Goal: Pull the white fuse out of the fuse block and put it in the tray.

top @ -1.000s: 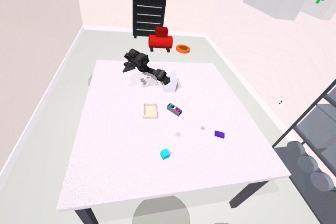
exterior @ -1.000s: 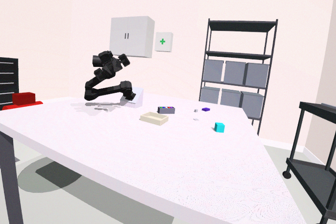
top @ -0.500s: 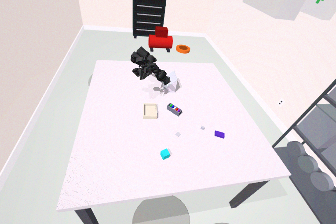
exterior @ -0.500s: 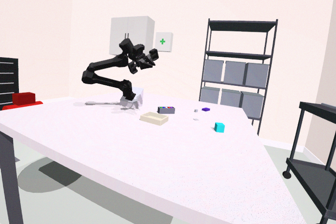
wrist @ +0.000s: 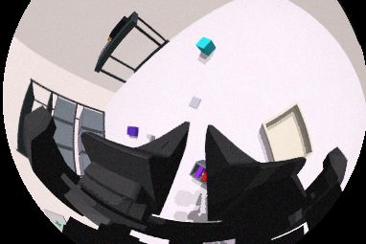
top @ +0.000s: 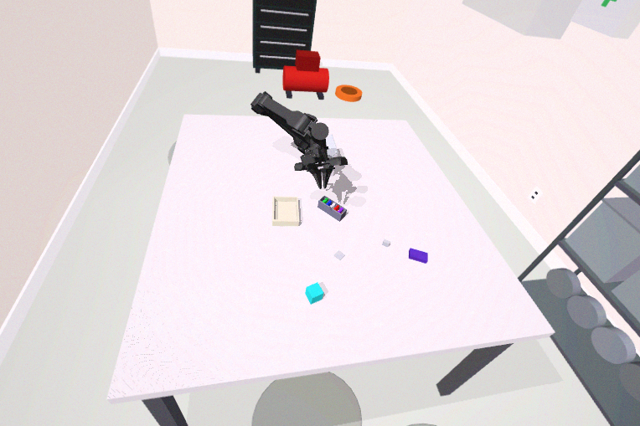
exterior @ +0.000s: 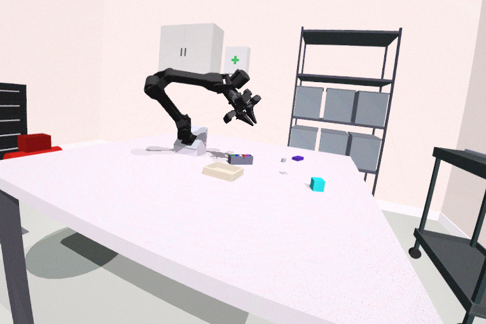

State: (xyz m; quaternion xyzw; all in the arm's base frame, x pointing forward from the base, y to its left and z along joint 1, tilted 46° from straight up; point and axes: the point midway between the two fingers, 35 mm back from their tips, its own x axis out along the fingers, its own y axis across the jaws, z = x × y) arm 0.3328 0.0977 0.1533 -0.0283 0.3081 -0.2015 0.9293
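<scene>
Right now my gripper tip is 80 mm past the white fuse, 70 mm to the right of it and 180 mm above it. Round my gripper tip: blue fuse (90 mm behind, 60 mm to the left, 180 mm below); then purple fuse (60 mm behind, 100 mm to the left, 180 mm below); then red fuse (70 mm behind, 90 mm to the left, 180 mm below).
</scene>
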